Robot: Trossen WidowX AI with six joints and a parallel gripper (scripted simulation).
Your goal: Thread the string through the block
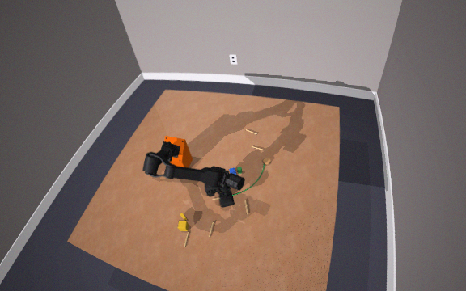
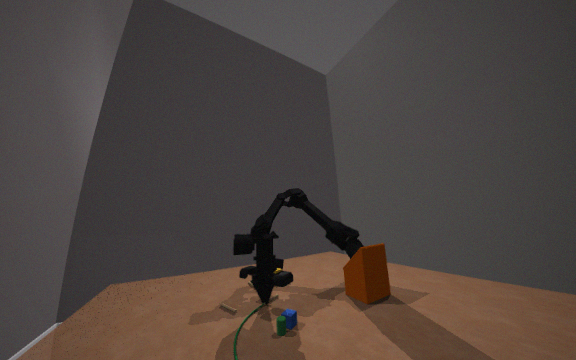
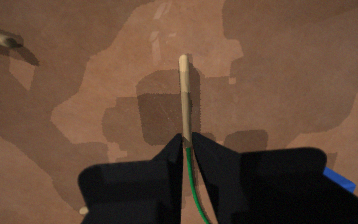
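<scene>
Right now the green cylinder is 16 cm to the left of my gripper tip, 1 cm ahead of it and 1 cm above it. From my gripper tip the other things lie so: blue block (14 cm to the left, 2 cm behind, 1 cm above); yellow block (22 cm to the right, 12 cm behind, 2 cm above); thin stick (1 cm to the right, 1 cm behind).
</scene>
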